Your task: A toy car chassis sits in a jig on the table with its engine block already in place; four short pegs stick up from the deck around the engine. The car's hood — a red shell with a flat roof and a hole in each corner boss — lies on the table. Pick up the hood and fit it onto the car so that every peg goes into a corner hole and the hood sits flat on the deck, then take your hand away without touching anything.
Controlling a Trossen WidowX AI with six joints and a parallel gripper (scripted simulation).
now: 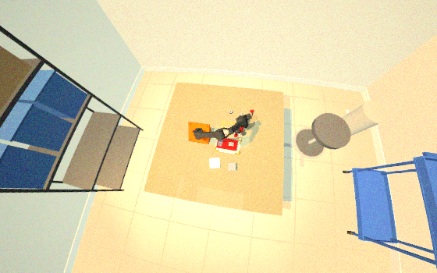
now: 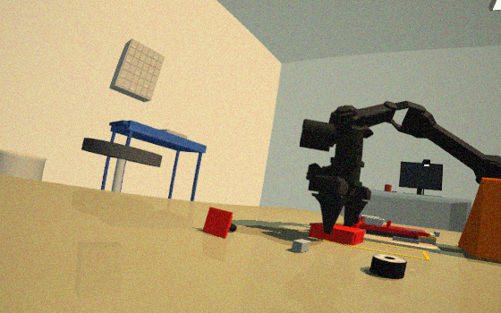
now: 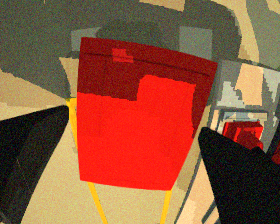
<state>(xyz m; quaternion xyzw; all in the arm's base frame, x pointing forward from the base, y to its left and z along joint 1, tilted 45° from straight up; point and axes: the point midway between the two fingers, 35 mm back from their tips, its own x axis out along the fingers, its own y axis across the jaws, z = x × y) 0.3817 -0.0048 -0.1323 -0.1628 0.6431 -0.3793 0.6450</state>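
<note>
The red hood lies right at my gripper tip.
</note>
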